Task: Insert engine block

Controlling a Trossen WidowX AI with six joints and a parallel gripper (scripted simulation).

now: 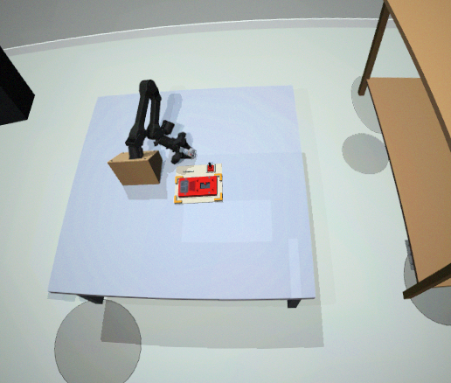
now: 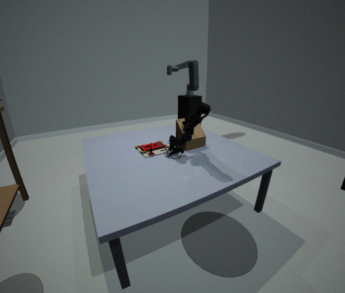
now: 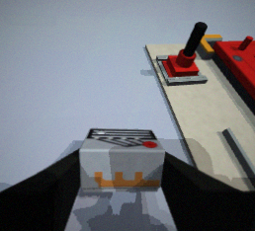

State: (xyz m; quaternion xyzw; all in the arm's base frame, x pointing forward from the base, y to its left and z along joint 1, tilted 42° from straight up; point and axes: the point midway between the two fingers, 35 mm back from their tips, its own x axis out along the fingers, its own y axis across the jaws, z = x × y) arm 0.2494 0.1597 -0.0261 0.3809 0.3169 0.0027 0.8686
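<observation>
Right now my gripper tip is right at the engine block. The rest, counted from my gripper tip: cream base plate (3 cm ahead, 19 cm to the right, 1 cm below).
</observation>
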